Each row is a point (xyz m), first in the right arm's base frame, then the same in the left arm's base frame.
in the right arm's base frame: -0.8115 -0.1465 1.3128
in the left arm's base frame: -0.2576 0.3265 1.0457
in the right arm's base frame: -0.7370 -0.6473 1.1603
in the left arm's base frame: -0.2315 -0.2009 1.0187
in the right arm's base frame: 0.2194 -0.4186 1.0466
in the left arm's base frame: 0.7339 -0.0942 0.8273
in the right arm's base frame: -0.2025 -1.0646 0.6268
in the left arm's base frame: 0.2413 -0.7815 0.5899
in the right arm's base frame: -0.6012 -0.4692 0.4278
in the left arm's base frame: -0.1166 -0.2183 0.2616
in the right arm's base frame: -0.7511 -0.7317 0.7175
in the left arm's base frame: -0.2735 -0.3883 0.6106
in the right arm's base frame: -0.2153 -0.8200 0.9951
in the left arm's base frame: 0.2660 -0.4550 0.8872
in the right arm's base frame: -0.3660 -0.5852 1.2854
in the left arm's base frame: 0.1489 -0.1443 1.1150
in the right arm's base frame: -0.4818 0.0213 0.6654
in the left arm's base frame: 0.0535 0.3022 0.3685
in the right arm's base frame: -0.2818 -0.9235 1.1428
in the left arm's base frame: 0.1983 -0.5132 1.0575
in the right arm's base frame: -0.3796 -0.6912 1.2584
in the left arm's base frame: 0.1254 -0.2520 1.1151
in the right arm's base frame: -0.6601 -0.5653 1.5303
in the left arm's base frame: -0.1307 -0.0392 1.3551
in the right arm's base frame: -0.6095 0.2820 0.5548
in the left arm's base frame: -0.0576 0.5388 0.2008
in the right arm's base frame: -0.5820 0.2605 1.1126
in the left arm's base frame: -0.0055 0.6505 0.7459
